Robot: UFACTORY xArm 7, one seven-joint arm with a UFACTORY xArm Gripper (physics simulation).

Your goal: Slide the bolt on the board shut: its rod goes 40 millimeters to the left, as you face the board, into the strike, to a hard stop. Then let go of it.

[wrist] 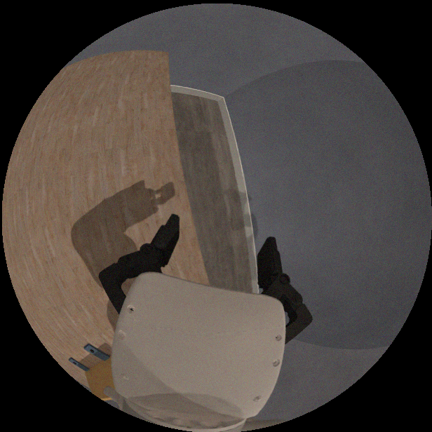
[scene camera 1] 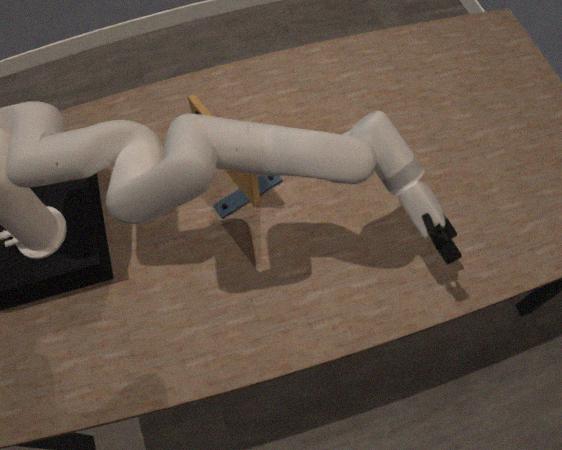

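Seen in the pictures: gripper, fingertip midpoint: [scene camera 1: 452, 249]; arm's base, link origin: [scene camera 1: 41, 233].
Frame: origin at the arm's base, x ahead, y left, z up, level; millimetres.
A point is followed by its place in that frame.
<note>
The yellow-orange board [scene camera 1: 245, 184] {x 472, y -38, z -26 mm} [wrist: 101, 379] stands upright on a blue foot [scene camera 1: 233, 201] {x 438, y -35, z -90 mm} [wrist: 96, 351] near the middle of the table. In the scene view the arm passes over it and covers much of it. In the wrist view part of it shows at the lower left edge, cut off by the gripper's housing. The bolt, its rod and the strike cannot be made out in either view. My gripper [scene camera 1: 454, 246] {x 776, y -381, z 107 mm} [wrist: 221, 236] is open and empty, with its fingers wide apart. It hangs above the table far to the right of the board in the scene view, near the table's long edge.
The wooden table [scene camera 1: 350, 310] {x 591, y -371, z -97 mm} [wrist: 100, 125] extends around the board. The black base block [scene camera 1: 82, 215] {x 104, y 7, z 1 mm} is at the left in the scene view. My white arm [scene camera 1: 290, 150] {x 519, y -200, z 315 mm} spans from there over the board to the right. The arm's shadow falls on the table.
</note>
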